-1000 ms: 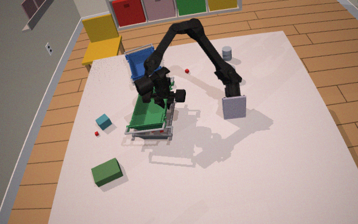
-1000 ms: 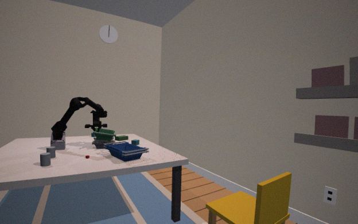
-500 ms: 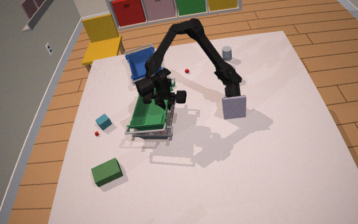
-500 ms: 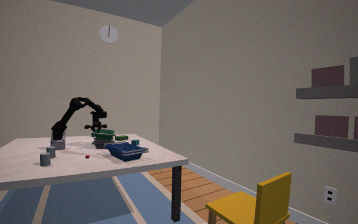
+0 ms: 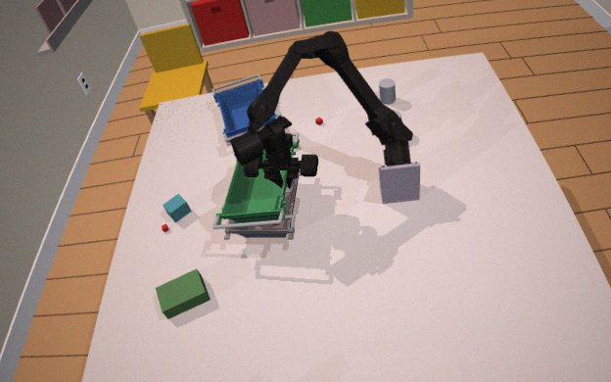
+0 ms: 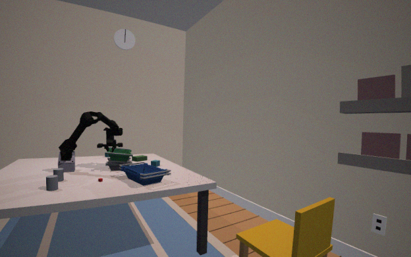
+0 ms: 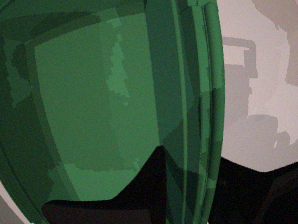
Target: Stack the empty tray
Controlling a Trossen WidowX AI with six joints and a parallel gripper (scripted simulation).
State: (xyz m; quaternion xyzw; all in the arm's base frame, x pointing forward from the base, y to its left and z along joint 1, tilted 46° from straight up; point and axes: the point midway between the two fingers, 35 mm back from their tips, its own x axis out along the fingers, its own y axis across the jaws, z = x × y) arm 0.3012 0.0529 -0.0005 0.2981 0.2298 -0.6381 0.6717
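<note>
Right now the green tray is 70 mm ahead of my gripper tip, 10 mm to the right of it and 20 mm above it. From my gripper tip the other things lie so: green block: 270 mm ahead, 280 mm to the left, 70 mm below.
</note>
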